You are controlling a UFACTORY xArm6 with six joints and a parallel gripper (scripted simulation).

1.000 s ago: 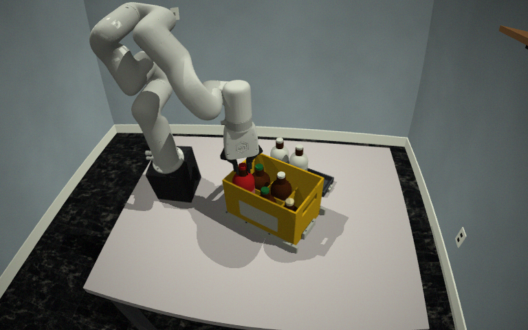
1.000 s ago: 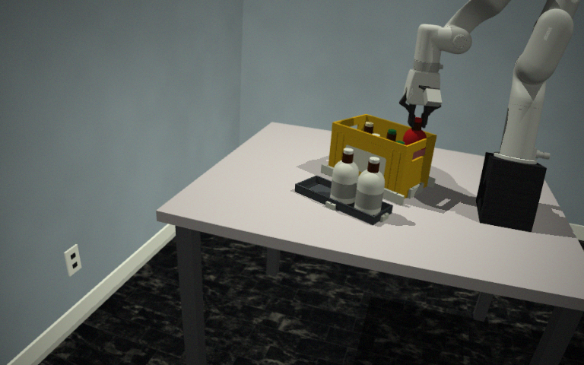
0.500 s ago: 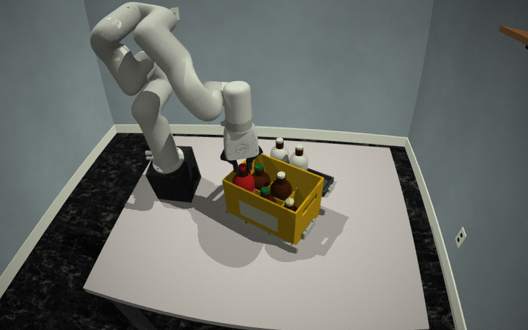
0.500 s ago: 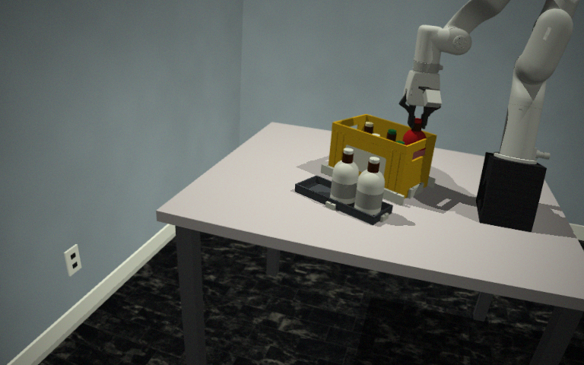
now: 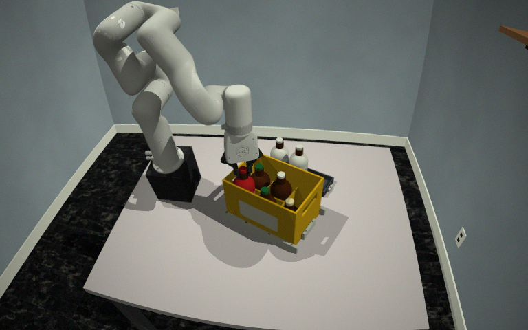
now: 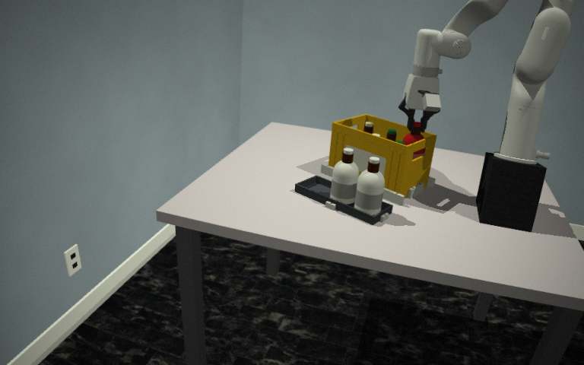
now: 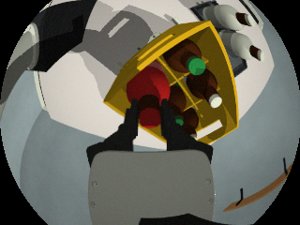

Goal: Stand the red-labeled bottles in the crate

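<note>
The red-labeled bottle is 7 cm below my hand. Also, from my hand: crate (10 cm ahead, 1 cm to the right, 12 cm below).
</note>
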